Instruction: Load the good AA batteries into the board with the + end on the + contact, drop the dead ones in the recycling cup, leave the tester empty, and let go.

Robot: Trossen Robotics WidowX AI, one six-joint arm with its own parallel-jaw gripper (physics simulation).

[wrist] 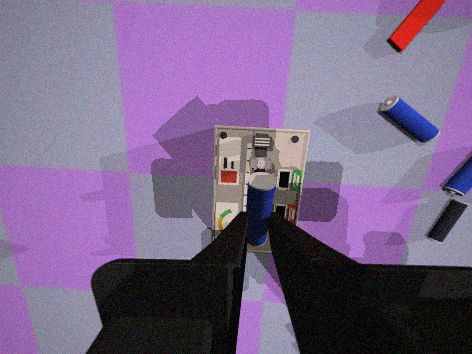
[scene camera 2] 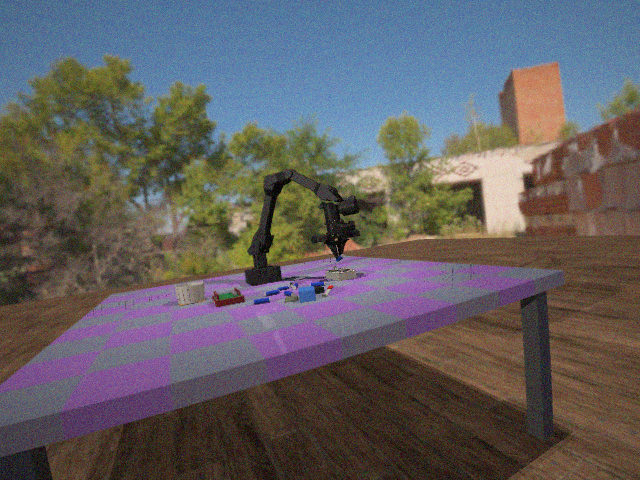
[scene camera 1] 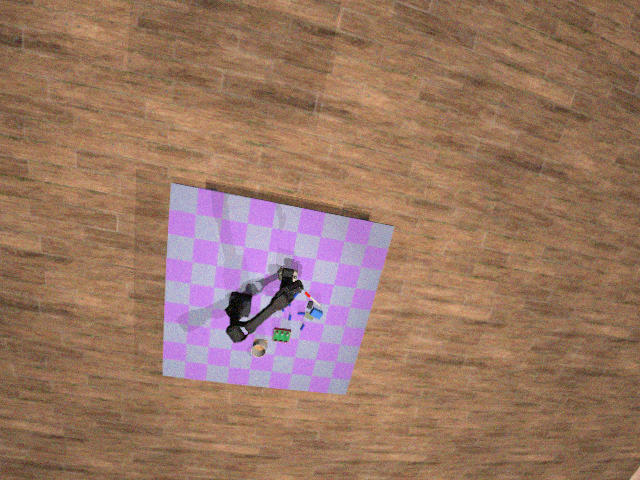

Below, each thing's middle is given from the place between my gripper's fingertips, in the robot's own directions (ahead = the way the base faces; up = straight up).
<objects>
Right now my hand is 50 mm above the battery tester (wrist: 239,151). Round my hand: black battery (wrist: 448,219) 190 mm to the right, 70 mm below, 40 mm behind.
</objects>
